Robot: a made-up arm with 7 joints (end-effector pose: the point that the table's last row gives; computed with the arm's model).
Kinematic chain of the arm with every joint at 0, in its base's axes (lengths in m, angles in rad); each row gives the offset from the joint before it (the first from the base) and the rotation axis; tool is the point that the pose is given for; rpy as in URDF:
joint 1: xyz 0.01 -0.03 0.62 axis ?
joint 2: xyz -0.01 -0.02 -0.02 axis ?
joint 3: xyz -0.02 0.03 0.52 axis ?
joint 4: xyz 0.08 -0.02 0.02 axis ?
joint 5: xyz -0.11 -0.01 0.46 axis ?
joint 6: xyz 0 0.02 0.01 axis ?
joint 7: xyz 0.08 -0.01 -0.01 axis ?
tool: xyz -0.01 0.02 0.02 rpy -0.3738 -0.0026 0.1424
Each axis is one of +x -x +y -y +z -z.
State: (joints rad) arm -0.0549 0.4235 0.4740 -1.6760 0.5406 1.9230 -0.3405
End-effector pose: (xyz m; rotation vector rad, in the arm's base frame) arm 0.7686 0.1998 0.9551 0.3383 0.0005 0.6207
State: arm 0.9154 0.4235 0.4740 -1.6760 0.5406 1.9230 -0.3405
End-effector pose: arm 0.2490 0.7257 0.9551 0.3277 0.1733 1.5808
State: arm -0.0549 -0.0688 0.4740 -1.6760 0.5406 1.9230 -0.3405
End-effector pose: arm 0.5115 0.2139 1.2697 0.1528 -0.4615 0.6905
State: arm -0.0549 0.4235 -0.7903 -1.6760 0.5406 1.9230 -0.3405
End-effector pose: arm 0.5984 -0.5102 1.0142 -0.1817 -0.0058 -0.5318
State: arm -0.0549 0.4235 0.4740 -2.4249 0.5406 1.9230 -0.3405
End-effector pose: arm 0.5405 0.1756 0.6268 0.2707 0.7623 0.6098
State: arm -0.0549 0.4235 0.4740 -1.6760 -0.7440 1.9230 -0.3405
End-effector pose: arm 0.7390 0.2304 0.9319 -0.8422 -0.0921 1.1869
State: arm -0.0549 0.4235 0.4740 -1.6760 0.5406 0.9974 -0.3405
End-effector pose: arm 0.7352 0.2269 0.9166 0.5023 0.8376 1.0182
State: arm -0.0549 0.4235 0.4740 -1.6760 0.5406 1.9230 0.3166
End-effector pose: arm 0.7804 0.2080 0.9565 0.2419 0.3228 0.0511
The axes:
joint 1: +z
joint 2: +y
joint 3: +z
joint 4: -y
joint 5: +z
joint 6: -y
joint 7: -z

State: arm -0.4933 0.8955 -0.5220 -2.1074 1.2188 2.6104 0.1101
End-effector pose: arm 0.3730 -0.6296 0.5135 -0.1337 0.3710 -1.9341
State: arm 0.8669 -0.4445 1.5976 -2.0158 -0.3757 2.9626 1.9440
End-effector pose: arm -0.6350 0.1489 1.0417 0.7752 -0.2937 1.0424
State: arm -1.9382 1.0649 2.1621 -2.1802 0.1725 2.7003 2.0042
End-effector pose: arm 0.4416 -0.4080 1.0939 1.3399 0.6966 -1.4365
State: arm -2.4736 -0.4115 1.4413 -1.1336 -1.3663 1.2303 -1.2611
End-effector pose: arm 0.5452 -0.2650 1.4179 -1.0863 1.5124 0.0036
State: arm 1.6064 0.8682 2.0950 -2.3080 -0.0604 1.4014 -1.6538
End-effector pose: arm -0.4901 -0.0288 0.9739 -0.3642 -0.6634 -0.5535
